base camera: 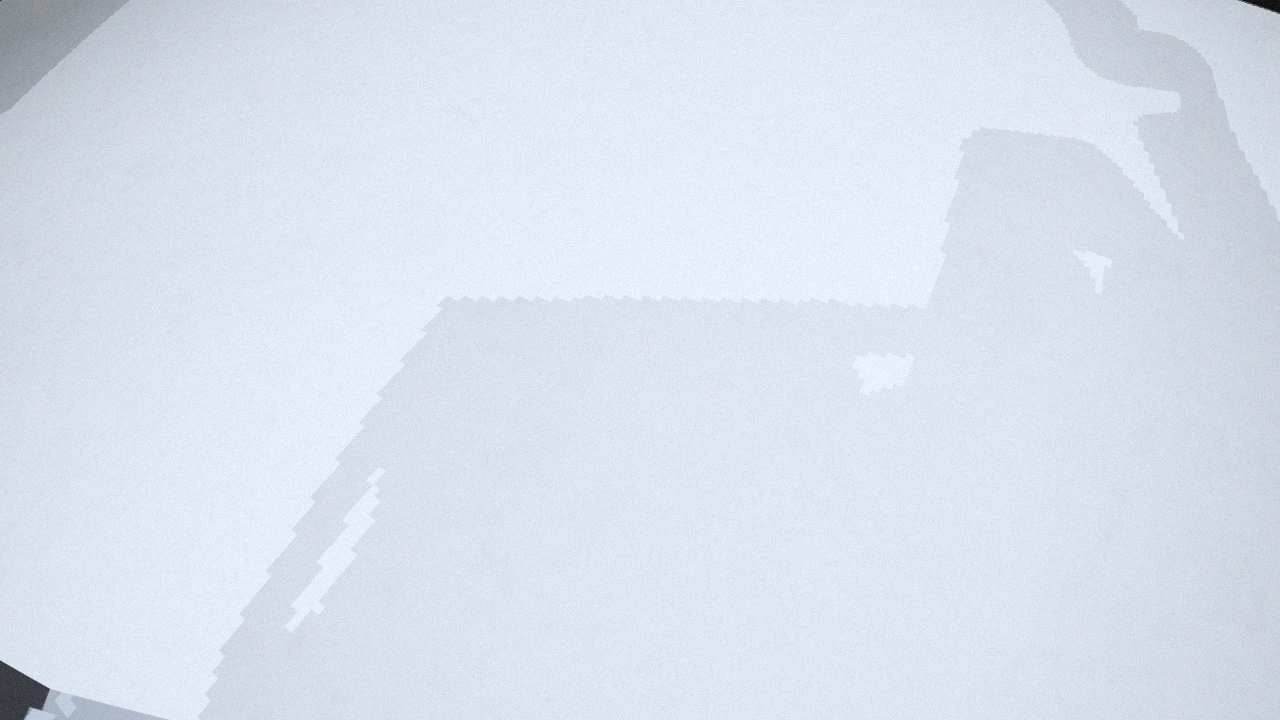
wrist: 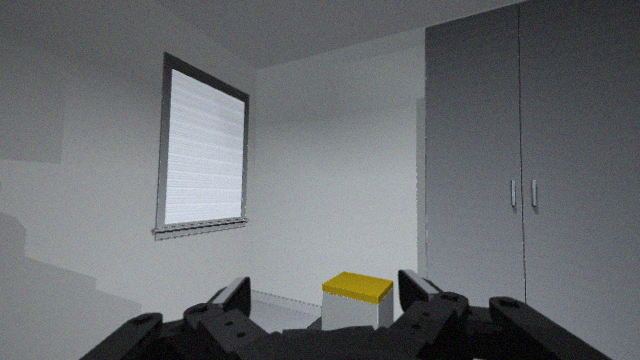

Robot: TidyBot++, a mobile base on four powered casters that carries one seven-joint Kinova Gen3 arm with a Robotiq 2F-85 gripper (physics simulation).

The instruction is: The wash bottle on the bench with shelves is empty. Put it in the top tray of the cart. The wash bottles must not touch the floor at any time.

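Places are measured from the arm's base along level axes (x ahead, y left, z up), in metres.
Pixels of known places: gripper, fingertip midpoint: [wrist: 324,290].
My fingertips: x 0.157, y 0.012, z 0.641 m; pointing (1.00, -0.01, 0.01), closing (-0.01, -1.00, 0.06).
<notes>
Behind a point stands the place of what it marks.
My gripper [wrist: 324,290] {x 0.157, y 0.012, z 0.641 m} is open, with its two fingers wide apart at the bottom of the wrist view and no object held between them. It points across the room toward a wall corner. The wash bottle, the bench with shelves and the cart with its top tray cannot be made out in either view.
In the wrist view, a white box with a yellow top [wrist: 357,287] {x 1.802, y -0.288, z 0.054 m} shows beyond the fingers. A tall grey cabinet [wrist: 472,150] {x 1.405, y -0.859, z 0.954 m} stands at the right, and a window [wrist: 206,150] {x 2.181, y 0.953, z 1.052 m} is in the left wall. The base camera shows pale floor [base camera: 537,161] {x 0.652, y 0.121, z -0.396 m} with shadows.
</notes>
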